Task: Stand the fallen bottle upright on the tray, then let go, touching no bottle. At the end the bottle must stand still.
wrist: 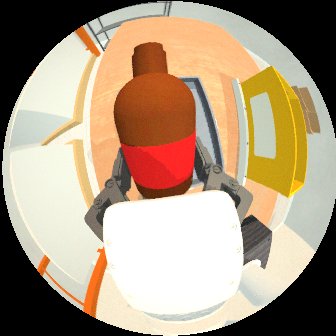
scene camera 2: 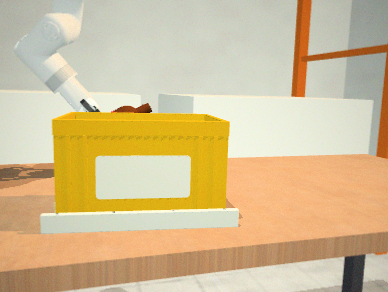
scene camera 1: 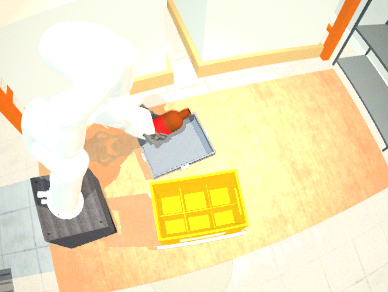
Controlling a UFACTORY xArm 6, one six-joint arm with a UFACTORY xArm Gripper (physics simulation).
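Pixels of known places: gripper, fingertip midpoint: (wrist: 159, 149) (scene camera 1: 162, 127); arm's base, link origin: (wrist: 244, 273) (scene camera 1: 65, 200).
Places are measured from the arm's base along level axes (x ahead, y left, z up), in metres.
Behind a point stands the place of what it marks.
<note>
A brown bottle with a red label (scene camera 1: 172, 121) {x 0.400, y 0.214, z -0.012 m} (scene camera 2: 132, 109) {x 0.417, y 0.215, z -0.014 m} (wrist: 155, 112) {x 0.389, y 0.233, z -0.008 m} is held tilted, its neck pointing away from the gripper and slightly up. My gripper (scene camera 1: 159, 126) {x 0.365, y 0.232, z -0.073 m} (wrist: 159, 149) {x 0.365, y 0.232, z -0.073 m} is shut on the bottle around its red label; in the scene camera 2 view its dark fingers show just above the crate's top edge, at the left. The grey tray (scene camera 1: 180, 155) {x 0.415, y 0.158, z -0.179 m} (wrist: 215, 132) {x 0.398, y 0.111, z -0.164 m} lies below the bottle, which covers its back left part in the scene camera 1 view. In the scene camera 2 view the tray is hidden behind the crate.
A yellow crate (scene camera 1: 155, 212) {x 0.290, y -0.080, z -0.010 m} (scene camera 2: 75, 175) {x 0.313, y -0.170, z -0.096 m} (wrist: 280, 127) {x 0.414, y 0.010, z -0.047 m} with six compartments stands in front of the tray. The dark robot base block (scene camera 1: 75, 230) {x 0.025, y -0.101, z -0.002 m} (wrist: 258, 237) {x 0.116, y -0.037, z -0.069 m} is at the left. Low white walls stand behind the table (scene camera 1: 300, 135) {x 0.931, y 0.144, z -0.185 m}, and a grey shelf unit is at the far right.
</note>
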